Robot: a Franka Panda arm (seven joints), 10 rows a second.
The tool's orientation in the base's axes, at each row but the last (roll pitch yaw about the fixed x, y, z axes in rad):
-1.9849, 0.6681, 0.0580
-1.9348, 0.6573, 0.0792
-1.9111, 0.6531, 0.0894
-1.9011, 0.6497, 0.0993
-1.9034, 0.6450, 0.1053
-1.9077, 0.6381, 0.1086
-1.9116, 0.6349, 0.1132
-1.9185, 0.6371, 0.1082
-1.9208, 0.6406, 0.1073
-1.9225, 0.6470, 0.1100
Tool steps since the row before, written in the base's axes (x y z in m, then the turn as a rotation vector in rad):
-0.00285, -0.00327, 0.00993, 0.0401, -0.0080, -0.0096
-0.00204, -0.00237, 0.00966, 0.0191, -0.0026, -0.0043
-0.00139, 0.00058, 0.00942, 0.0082, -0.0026, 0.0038
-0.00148, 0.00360, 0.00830, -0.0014, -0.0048, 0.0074
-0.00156, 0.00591, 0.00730, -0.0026, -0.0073, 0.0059
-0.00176, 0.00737, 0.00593, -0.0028, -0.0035, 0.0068
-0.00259, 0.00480, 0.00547, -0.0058, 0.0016, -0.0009
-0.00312, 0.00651, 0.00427, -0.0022, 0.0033, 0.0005
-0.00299, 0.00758, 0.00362, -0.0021, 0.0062, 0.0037
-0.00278, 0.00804, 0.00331, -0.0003, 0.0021, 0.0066
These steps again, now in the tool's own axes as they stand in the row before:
-0.00853, -0.00417, -0.00522, 0.0370, -0.0114, -0.0163
-0.00766, -0.00509, -0.00430, 0.0175, -0.0061, -0.0067
-0.00678, -0.00652, -0.00157, 0.0040, -0.0063, -0.0057
-0.00591, -0.00682, 0.00160, -0.0060, -0.0030, -0.0059
-0.00513, -0.00696, 0.00399, -0.0062, -0.0003, -0.0075
-0.00430, -0.00645, 0.00571, -0.0066, -0.0023, -0.0042
-0.00488, -0.00471, 0.00370, -0.0040, 0.0031, 0.0035
-0.00447, -0.00421, 0.00572, -0.0018, -0.0006, 0.0035
-0.00390, -0.00421, 0.00683, -0.0034, -0.0042, 0.0053
-0.00350, -0.00427, 0.00727, -0.0040, -0.0056, 0.0002

